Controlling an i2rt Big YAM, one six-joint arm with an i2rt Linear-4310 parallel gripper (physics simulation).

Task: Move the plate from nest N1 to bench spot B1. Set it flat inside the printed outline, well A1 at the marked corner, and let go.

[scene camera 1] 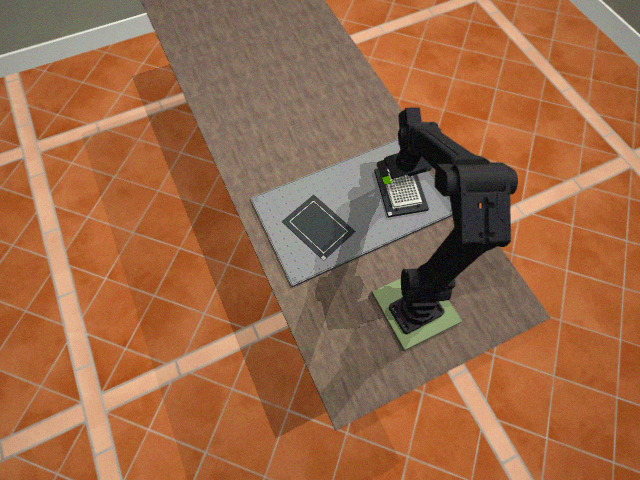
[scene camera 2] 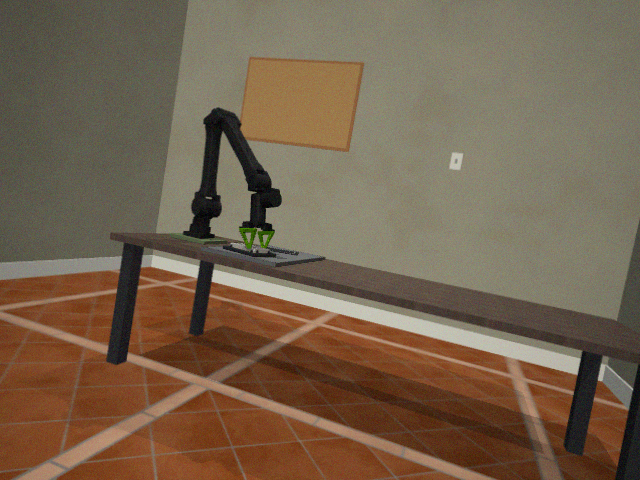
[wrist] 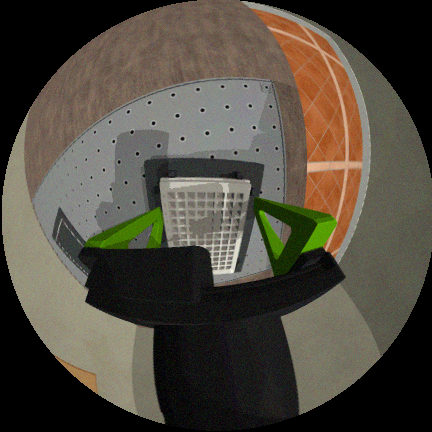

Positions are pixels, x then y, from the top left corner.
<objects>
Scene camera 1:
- my gripper: 399, 176
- well plate: 403, 192
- dark rectangle with printed outline: 323, 231
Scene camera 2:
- my gripper: 256, 249
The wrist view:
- my gripper: 207, 206
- well plate: 210, 212
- dark rectangle with printed outline: 66, 237
</objects>
